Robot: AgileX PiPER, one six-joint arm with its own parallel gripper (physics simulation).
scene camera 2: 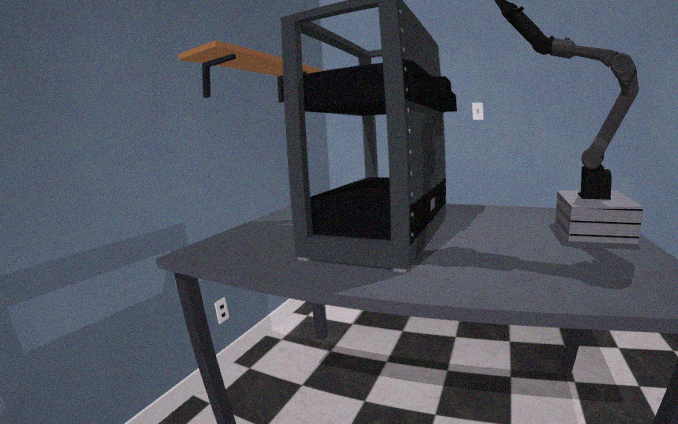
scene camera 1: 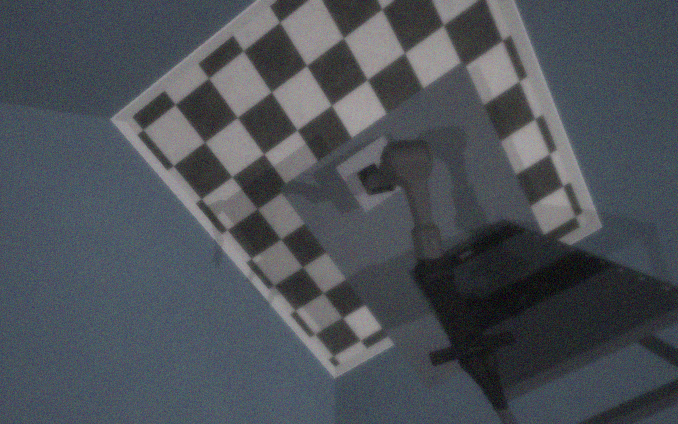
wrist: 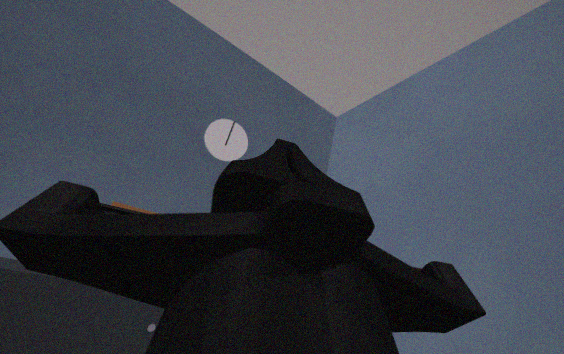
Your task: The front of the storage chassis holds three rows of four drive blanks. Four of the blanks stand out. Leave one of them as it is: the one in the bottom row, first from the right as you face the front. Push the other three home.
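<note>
The drive blanks cannot be made out in any view. In scene camera 2, a black unit [scene camera 2: 345, 90] sits in the upper part of a grey rack [scene camera 2: 400, 150] [scene camera 1: 590, 300], with its front sticking out on the right; it looks like the storage chassis. The blanks' front faces are turned away or too dark. My gripper [scene camera 2: 501, 5] [wrist: 282, 153] is shut and empty. In scene camera 2 it is raised, pointing up and left, to the right of the rack's top and apart from it. In scene camera 1 it is dark and blurred near the rack.
A second black unit [scene camera 2: 350, 210] sits low in the rack, which stands on a grey table [scene camera 2: 475, 300]. The arm's base is on a pale block [scene camera 2: 605, 225]. An orange wall shelf [scene camera 2: 250, 57] is behind the rack. The wrist view shows a wall clock [wrist: 226, 140] and a rack panel [wrist: 75, 300].
</note>
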